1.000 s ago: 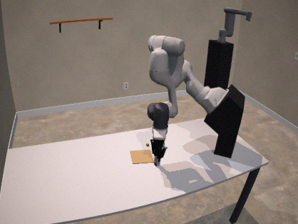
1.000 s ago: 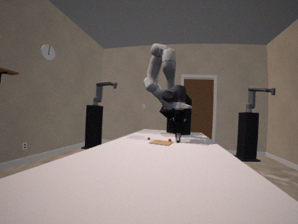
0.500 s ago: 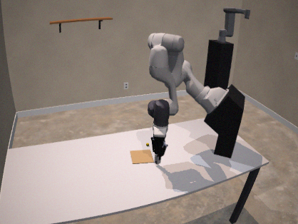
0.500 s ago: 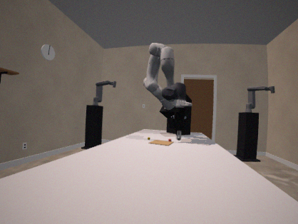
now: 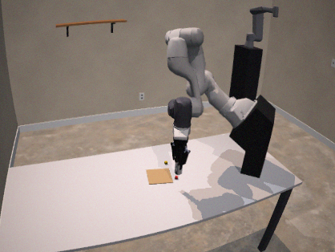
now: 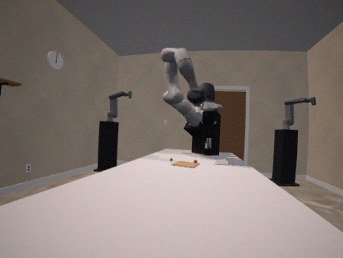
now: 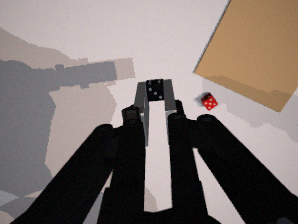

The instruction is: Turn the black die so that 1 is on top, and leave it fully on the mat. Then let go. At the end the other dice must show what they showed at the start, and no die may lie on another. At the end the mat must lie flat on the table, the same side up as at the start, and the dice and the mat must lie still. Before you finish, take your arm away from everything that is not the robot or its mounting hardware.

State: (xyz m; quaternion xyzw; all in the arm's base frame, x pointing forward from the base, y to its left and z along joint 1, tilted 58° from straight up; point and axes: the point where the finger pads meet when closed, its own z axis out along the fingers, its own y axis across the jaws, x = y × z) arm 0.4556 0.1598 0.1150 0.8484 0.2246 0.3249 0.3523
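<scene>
The tan mat lies 4 cm ahead of my hand, 14 cm to the right of it and 13 cm below it. From my hand the other things lie so: yellow die: 6 cm behind, 23 cm to the right, 13 cm below; then black die: 1 cm ahead, 3 cm below; then red die: 4 cm behind, 7 cm to the right, 13 cm below.
</scene>
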